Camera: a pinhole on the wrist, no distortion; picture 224 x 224 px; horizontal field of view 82.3 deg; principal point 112.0 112.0 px. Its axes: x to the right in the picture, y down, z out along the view. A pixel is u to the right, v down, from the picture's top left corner.
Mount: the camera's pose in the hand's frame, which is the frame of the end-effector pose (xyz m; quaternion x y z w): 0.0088 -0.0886 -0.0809 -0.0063 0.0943 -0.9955 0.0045
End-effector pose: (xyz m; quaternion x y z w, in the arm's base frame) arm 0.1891 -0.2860 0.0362 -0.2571 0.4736 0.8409 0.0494
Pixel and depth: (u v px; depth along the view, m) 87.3 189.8 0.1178
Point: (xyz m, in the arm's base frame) 0.2110 -0.1753 -0.1104
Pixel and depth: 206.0 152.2 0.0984
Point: 0.2834 -0.1917 -0.0362
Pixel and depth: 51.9 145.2 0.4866
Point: -0.0663 0.1442 -0.1580
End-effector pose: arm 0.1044 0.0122 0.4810 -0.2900 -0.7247 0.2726 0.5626
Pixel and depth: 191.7 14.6 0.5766
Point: -0.3575 -0.1212 -0.0368
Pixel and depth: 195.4 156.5 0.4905
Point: -0.2380 -0.4732 0.4541
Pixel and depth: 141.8 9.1 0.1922
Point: -0.0195 -0.0043 0.4092
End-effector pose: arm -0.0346 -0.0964 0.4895 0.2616 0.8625 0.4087 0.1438
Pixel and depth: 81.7 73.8 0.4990
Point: 0.0463 0.2347 0.1855
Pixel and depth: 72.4 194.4 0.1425
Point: -0.1294 -0.1472 0.3019
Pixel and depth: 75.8 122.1 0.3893
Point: -0.0643 0.0587 0.1526
